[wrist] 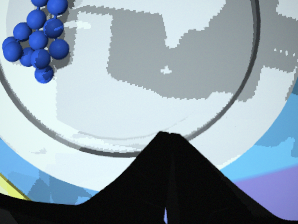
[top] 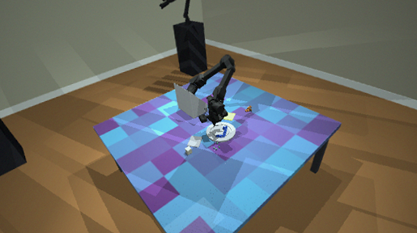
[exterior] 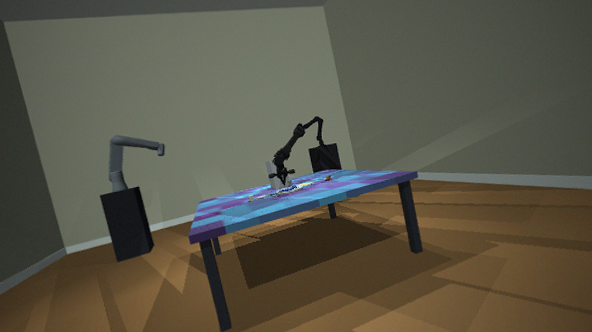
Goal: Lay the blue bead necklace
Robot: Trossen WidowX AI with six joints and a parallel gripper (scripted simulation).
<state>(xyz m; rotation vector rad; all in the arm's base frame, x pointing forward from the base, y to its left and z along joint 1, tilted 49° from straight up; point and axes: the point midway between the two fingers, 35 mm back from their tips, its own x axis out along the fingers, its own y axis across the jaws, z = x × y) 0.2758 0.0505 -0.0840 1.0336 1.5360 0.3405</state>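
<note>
The round white bead board is 5 cm ahead of my gripper tip, 3 cm below it and 1 cm to the left of it. The rest, counted from my gripper tip: cream cube 26 cm to the right, 3 cm ahead, 2 cm below; yellow patch 18 cm to the left, 5 cm behind, 4 cm below; flat grey square 17 cm to the right, 4 cm below, 2 cm behind.
</note>
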